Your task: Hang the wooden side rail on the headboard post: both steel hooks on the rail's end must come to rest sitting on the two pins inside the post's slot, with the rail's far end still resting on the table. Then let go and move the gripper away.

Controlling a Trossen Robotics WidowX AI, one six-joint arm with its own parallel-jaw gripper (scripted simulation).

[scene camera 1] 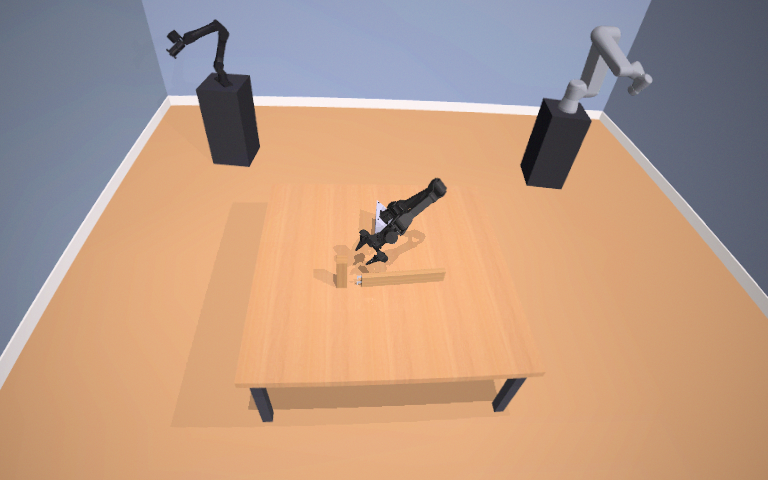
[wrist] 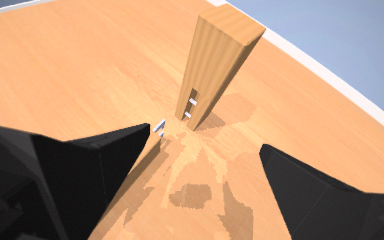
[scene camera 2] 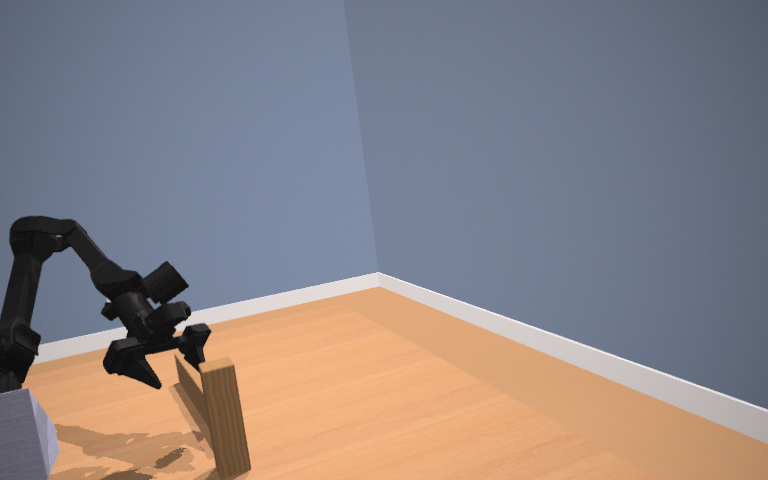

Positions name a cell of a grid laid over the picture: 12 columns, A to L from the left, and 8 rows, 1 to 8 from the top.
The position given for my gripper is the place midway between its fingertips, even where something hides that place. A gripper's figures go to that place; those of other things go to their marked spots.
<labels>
My gripper (wrist: G5) is 11 cm from the lens. A wooden side rail (wrist: E5): 17 cm from the lens. A headboard post (wrist: G2): 14 cm from the lens. The marked spots on the headboard post and the wooden side rail are 13 cm apart.
</labels>
